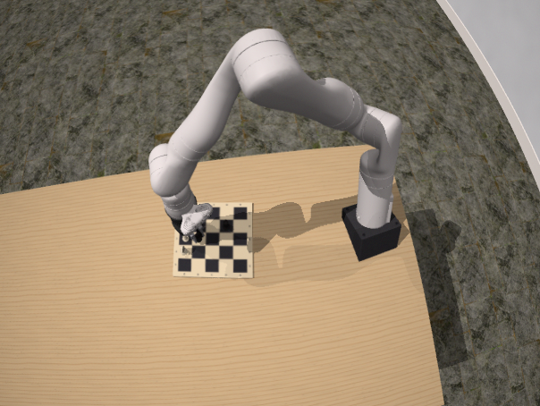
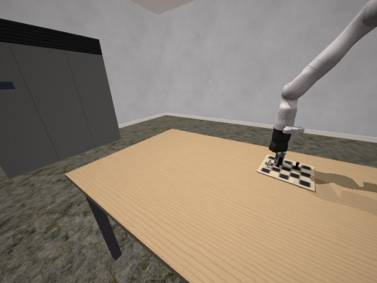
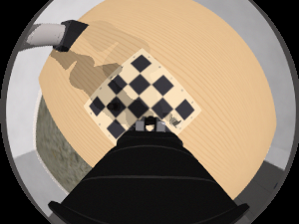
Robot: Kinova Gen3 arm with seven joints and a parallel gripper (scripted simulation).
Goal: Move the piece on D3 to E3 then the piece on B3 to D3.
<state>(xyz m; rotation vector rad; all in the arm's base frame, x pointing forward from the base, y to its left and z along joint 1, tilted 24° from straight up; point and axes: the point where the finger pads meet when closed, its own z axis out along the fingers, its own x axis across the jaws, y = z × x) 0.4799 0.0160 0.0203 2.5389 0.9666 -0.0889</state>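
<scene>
Right now the chessboard is 40 mm behind my hand and 40 mm below it. The rest, counted from my hand: light piece 40 mm ahead, 40 mm to the left, 20 mm below.
</scene>
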